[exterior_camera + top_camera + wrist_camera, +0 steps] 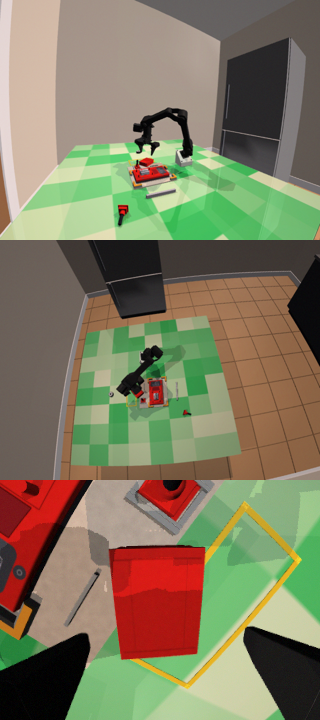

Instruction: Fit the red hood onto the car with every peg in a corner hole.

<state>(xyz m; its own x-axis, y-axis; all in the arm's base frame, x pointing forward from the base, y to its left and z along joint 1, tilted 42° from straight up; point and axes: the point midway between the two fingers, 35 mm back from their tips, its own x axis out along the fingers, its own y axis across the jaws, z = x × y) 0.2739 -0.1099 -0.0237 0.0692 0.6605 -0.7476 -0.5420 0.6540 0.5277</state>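
Right now my gripper tip is 6 cm above the red hood. The rest, counted from my gripper tip: small wheel (2 cm behind, 23 cm to the right, 7 cm below); grey bar (5 cm ahead, 32 cm to the left, 7 cm below); grey engine block (7 cm ahead, 16 cm to the left, 5 cm below).
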